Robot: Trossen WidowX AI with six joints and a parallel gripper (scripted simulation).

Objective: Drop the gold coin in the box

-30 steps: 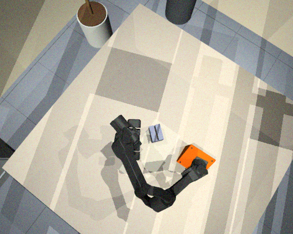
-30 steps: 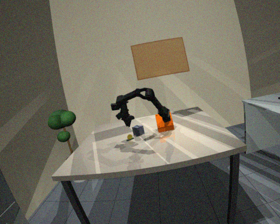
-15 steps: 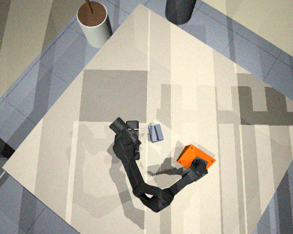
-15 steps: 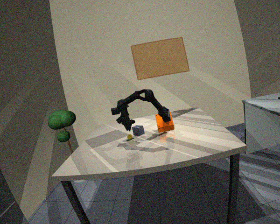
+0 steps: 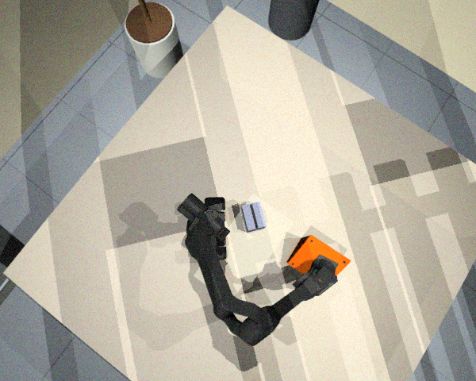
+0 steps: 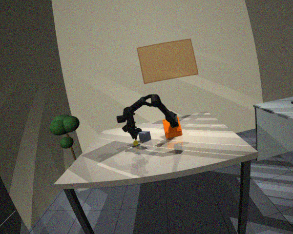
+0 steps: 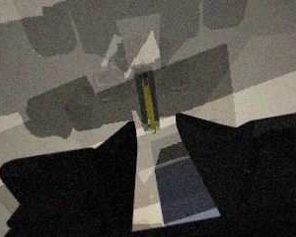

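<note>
My gripper tip is now 30 mm above the thin gold coin.
</note>
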